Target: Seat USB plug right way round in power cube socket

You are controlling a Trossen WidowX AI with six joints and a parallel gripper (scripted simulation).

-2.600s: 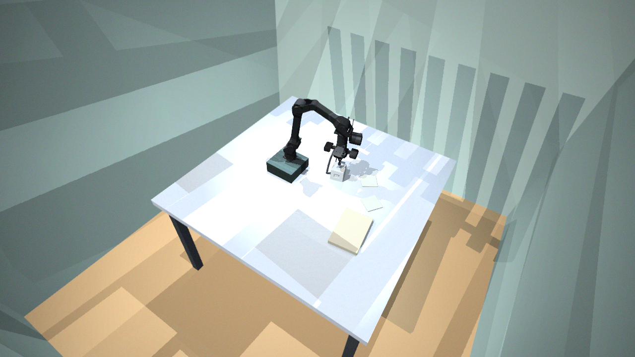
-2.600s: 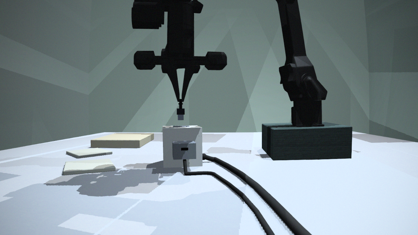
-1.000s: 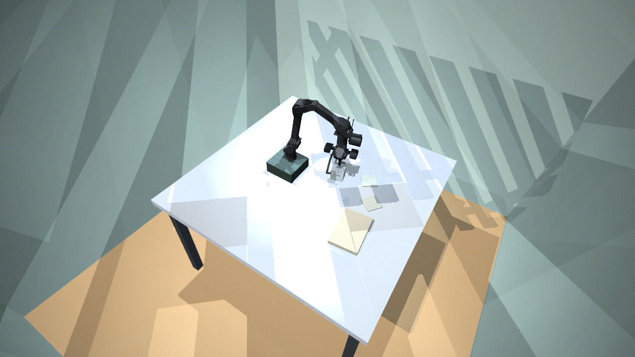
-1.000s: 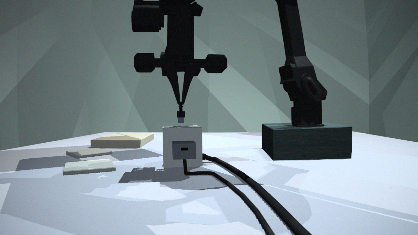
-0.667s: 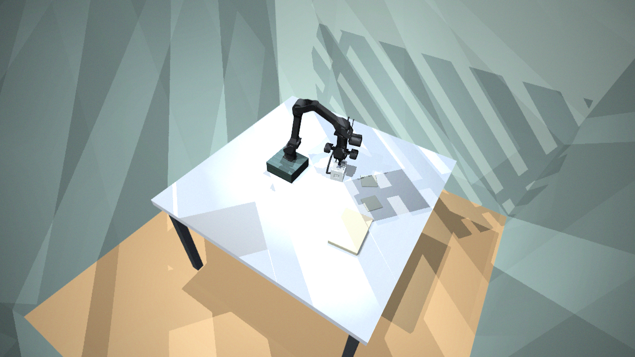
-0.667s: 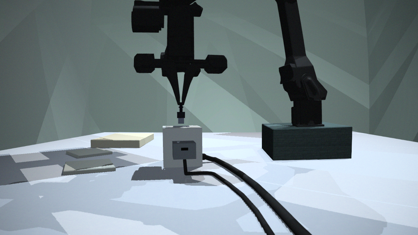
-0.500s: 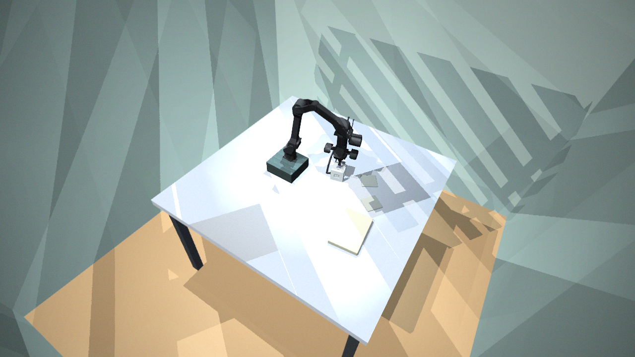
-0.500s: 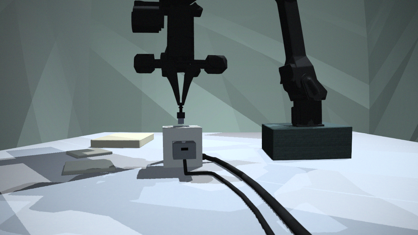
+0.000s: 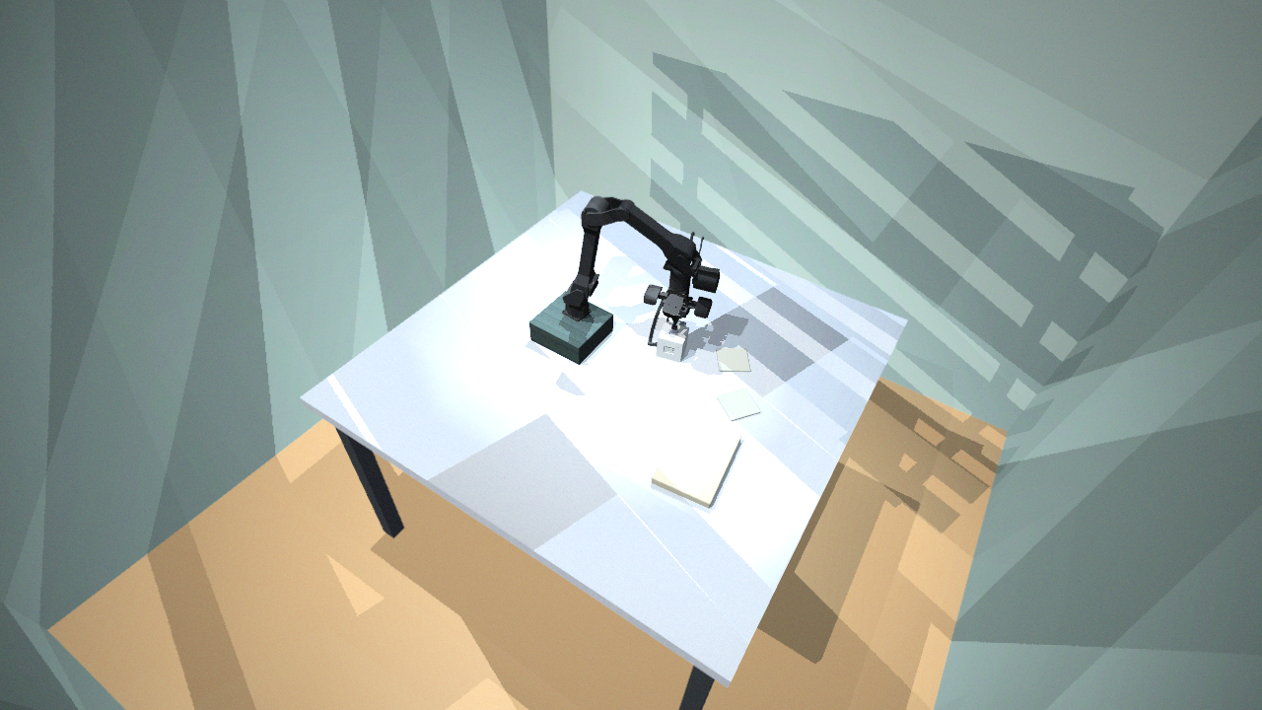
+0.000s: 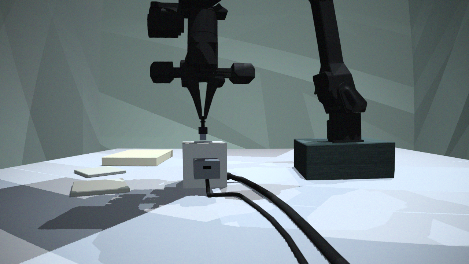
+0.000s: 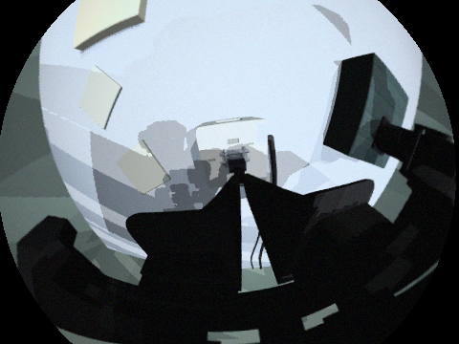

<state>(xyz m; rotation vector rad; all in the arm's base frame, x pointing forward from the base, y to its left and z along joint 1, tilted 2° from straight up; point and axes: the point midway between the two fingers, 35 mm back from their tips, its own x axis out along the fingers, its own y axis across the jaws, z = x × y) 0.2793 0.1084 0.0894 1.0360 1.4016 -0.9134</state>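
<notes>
Now: gripper tip 20 mm above the black USB plug. Round my gripper tip: cream pad 290 mm to the right, 280 mm ahead, 110 mm below; USB socket 50 mm below.
</notes>
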